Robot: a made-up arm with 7 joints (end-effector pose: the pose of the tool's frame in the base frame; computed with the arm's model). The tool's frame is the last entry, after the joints. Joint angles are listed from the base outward.
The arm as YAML. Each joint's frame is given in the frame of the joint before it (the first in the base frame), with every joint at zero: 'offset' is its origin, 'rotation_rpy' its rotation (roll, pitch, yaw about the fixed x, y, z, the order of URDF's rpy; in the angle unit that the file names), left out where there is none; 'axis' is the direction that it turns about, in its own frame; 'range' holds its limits. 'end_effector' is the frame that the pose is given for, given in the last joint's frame.
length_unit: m
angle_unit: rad
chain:
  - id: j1
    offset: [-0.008, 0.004, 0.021]
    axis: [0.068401, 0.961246, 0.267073]
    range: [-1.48, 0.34]
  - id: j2
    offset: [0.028, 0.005, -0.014]
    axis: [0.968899, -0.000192, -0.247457]
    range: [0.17, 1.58]
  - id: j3
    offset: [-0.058, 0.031, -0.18]
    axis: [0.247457, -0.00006, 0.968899]
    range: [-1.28, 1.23]
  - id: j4
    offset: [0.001, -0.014, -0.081]
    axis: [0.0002, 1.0, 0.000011]
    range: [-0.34, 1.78]
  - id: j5
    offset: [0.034, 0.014, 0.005]
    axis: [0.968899, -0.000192, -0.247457]
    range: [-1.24, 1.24]
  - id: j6
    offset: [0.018, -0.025, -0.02]
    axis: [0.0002, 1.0, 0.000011]
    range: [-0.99, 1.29]
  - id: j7
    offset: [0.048, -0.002, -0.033]
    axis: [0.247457, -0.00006, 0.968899]
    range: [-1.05, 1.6]
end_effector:
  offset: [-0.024, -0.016, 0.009]
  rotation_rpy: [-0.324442, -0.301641, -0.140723]
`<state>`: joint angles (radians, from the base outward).
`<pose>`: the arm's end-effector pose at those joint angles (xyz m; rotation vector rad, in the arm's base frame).
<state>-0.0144 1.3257 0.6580 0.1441 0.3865 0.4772 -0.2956</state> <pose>0.0821 0.3313 -0.0172 1.1380 0.1542 0.1802</pose>
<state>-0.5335 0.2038 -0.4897 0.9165 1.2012 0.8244 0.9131</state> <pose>0.1536 0.1179 -0.3064 1.8569 -0.1429 -0.2477</pose>
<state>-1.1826 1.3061 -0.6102 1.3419 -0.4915 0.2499 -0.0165</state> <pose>0.1961 0.2888 -0.0170 0.4748 0.0342 0.5405</pose>
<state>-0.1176 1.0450 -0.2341 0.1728 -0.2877 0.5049 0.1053</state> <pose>0.0654 0.2393 -0.1855 0.4501 0.4022 -0.1583</pose>
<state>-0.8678 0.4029 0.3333 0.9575 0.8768 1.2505 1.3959</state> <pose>0.2081 0.1660 -0.2381 1.8058 0.4505 1.0904</pose>
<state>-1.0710 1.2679 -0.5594 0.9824 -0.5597 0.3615 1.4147</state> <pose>0.2386 0.2815 -0.0549 1.1722 -0.4798 1.3795</pose>
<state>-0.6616 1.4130 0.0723 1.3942 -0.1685 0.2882 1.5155</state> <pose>0.1292 0.3676 -0.0493 1.6488 -0.1341 1.8347</pose>
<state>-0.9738 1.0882 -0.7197 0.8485 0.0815 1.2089 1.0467</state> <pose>0.1789 0.2847 -0.1074 1.8754 0.3524 0.9202</pose>
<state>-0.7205 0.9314 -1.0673 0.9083 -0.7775 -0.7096 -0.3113</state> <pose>0.1726 0.1939 -0.1853 0.0778 -0.1219 -0.8940</pose>
